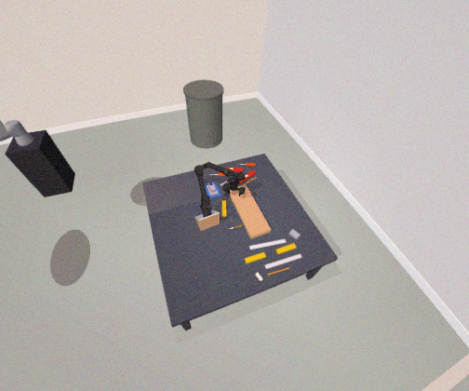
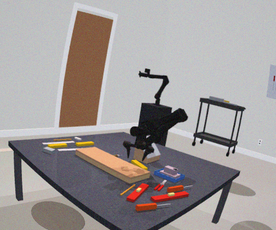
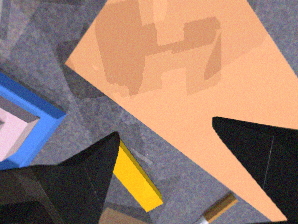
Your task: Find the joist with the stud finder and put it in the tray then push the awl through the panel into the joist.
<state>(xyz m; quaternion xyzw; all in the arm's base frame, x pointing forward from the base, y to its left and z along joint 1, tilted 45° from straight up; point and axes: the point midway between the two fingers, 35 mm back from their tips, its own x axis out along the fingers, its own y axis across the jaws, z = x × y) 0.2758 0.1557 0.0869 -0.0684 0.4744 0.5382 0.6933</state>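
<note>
Now: the awl 27 cm to the right of my gripper tip, 9 cm behind it and 8 cm below it. Round my gripper tip: grey block (47 cm to the right, 37 cm ahead, 7 cm below); stud finder (18 cm to the left, 16 cm behind, 4 cm below); blue tray (17 cm to the left, 16 cm behind, 7 cm below).
</note>
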